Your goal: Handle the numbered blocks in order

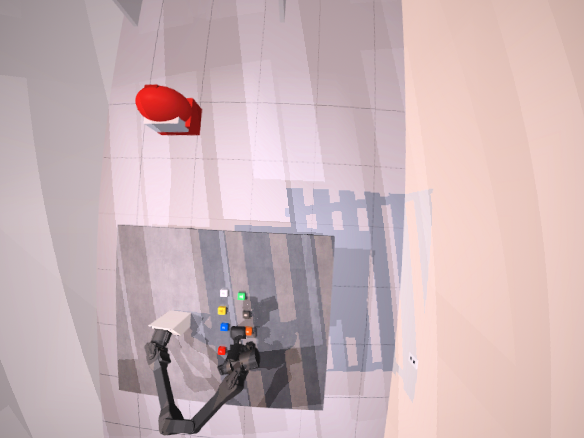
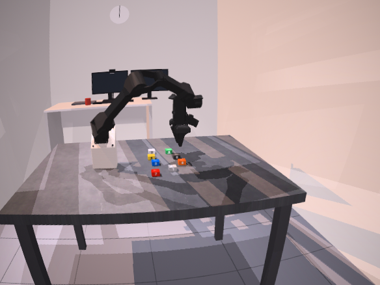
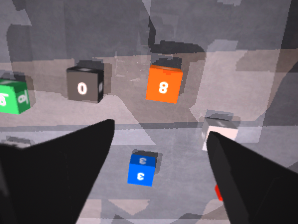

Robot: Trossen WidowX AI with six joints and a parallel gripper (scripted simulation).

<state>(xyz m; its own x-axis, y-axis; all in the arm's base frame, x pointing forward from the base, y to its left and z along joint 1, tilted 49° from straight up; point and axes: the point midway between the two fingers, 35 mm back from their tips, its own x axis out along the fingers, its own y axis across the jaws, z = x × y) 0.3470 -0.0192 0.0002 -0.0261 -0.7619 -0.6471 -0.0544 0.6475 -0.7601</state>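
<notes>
Now: the green block 3 cm behind my gripper tip, 17 cm to the left of it and 8 cm below it. The rest, counted from my gripper tip: yellow block 12 cm behind, 9 cm to the left, 8 cm below; red block 11 cm behind, 12 cm to the right, 8 cm below; blue block 11 cm behind, 8 cm below.
</notes>
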